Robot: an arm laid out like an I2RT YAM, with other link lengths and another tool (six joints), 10 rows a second.
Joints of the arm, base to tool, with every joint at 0 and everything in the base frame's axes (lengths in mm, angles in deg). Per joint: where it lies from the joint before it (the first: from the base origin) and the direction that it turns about. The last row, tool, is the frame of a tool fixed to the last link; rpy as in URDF.
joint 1: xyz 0 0 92.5 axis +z
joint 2: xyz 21.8 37 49.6 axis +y
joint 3: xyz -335.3 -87.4 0 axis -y
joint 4: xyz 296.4 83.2 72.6 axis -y
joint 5: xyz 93.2 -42.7 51 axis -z
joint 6: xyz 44.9 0 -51 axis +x
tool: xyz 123 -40 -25 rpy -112.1 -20.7 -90
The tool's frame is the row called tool.
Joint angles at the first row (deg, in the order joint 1, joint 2, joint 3, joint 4, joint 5, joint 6):
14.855, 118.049, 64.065, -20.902, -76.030, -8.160
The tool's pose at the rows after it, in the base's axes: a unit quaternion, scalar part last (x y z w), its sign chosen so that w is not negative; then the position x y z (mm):
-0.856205 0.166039 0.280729 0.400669 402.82 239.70 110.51
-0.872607 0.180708 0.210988 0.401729 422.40 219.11 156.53
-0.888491 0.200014 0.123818 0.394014 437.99 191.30 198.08
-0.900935 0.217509 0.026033 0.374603 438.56 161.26 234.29
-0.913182 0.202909 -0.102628 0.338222 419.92 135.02 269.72
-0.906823 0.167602 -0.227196 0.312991 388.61 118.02 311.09
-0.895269 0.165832 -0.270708 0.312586 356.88 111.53 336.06
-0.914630 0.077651 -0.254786 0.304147 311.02 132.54 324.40
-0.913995 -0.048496 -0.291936 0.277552 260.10 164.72 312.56
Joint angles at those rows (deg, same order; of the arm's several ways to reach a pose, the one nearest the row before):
13.452, 111.813, 65.039, -23.028, -73.920, -8.883
11.262, 105.134, 66.178, -23.464, -69.536, -7.476
8.889, 98.368, 66.447, -23.292, -63.562, -7.557
7.127, 90.199, 64.256, -22.503, -56.268, -9.134
6.942, 79.134, 59.181, -21.449, -47.481, -15.534
7.557, 66.825, 53.639, -19.601, -41.252, -21.962
8.348, 58.377, 51.071, -20.557, -38.585, -21.710
11.499, 53.719, 49.578, -29.506, -42.175, -30.722
21.683, 46.450, 45.022, -33.049, -38.074, -41.020

